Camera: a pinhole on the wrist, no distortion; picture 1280 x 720 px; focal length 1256.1 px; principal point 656.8 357.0 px. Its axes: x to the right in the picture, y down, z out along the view. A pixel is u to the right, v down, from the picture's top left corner.
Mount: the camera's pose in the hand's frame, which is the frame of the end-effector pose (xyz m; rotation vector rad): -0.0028 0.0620 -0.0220 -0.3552 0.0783 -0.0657
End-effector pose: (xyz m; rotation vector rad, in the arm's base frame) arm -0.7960 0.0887 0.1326 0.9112 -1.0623 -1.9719
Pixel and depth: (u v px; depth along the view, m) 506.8 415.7 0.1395
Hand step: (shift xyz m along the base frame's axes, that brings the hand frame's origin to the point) -0.0560 -0.0023 0.1490
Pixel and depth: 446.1 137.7 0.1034
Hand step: -0.0415 0.0070 0.1088
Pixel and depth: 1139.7 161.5 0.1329
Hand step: -0.0962 -0.0434 0.1035
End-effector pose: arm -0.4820 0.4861 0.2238 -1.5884 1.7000 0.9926
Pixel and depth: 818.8 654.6 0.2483
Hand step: -0.2158 0.1289 -0.1221
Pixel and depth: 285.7 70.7 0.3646
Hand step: -0.1311 0.3430 -0.1085
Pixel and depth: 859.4 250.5 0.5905
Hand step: -0.2576 0.3788 -0.3843
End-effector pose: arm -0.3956 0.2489 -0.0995 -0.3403 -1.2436 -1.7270
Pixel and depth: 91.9 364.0 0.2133
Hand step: 0.1052 0.1923 0.1121
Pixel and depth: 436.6 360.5 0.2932
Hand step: 0.0776 0.2255 0.1927
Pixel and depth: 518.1 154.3 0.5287
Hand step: 0.0022 0.4334 0.3112
